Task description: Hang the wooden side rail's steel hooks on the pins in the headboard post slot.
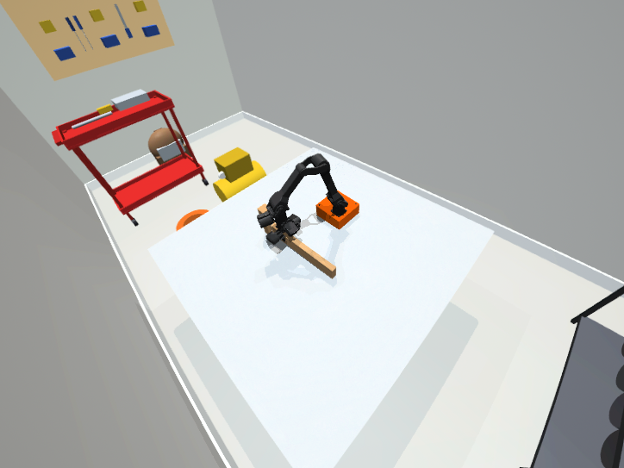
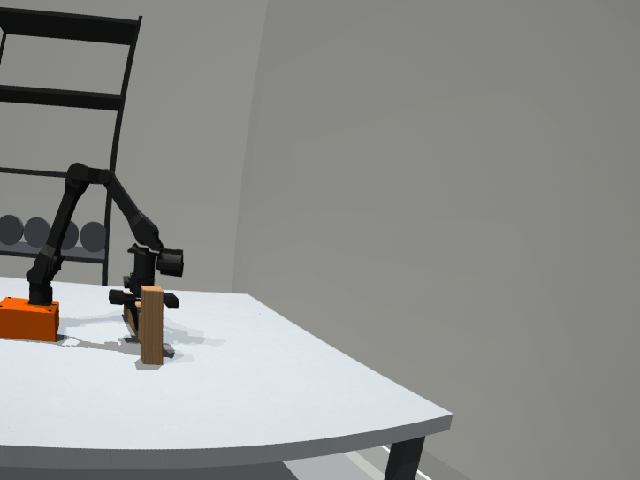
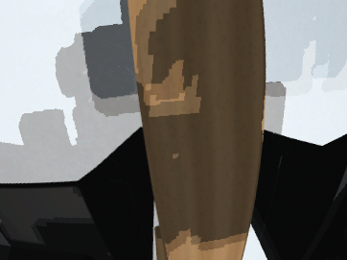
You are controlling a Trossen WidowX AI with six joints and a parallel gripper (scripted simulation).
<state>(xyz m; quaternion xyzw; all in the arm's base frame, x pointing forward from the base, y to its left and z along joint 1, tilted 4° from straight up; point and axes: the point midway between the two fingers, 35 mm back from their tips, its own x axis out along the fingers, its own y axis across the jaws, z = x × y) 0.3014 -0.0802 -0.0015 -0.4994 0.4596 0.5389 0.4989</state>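
Right now my gripper tip is 130 mm to the left of the wooden headboard post, 40 mm below it and 10 mm short of it.
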